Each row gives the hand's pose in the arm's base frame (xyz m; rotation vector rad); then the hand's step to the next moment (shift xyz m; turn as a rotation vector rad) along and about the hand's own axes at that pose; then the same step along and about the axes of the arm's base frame.
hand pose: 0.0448 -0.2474 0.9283 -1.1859 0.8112 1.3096
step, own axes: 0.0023 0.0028 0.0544 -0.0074 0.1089 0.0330
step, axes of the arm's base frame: -0.0118 0.0521 0.0111 -0.1129 0.0155 -0.0047
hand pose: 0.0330 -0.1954 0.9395 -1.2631 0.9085 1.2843
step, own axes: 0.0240 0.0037 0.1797 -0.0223 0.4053 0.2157
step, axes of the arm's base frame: -0.0301 0.1788 0.0026 -0.4347 0.1492 -0.0087
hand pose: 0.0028 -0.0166 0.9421 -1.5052 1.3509 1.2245
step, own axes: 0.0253 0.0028 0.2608 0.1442 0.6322 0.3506
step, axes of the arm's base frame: -0.0460 0.2416 -0.0903 -0.6837 0.1996 -0.1899
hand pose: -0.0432 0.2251 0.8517 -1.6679 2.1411 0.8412
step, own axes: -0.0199 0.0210 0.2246 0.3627 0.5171 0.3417
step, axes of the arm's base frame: -0.0407 0.1557 -0.1594 -0.6346 0.0065 -0.3361
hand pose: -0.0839 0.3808 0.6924 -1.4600 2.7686 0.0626
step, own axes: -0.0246 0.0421 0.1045 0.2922 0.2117 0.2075
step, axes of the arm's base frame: -0.0218 0.0483 -0.1024 -0.3416 -0.1131 -0.2092
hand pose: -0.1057 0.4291 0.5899 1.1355 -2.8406 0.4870
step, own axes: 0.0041 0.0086 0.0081 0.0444 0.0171 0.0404
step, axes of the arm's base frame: -0.0082 0.0007 -0.0094 -0.0410 -0.0302 -0.0361
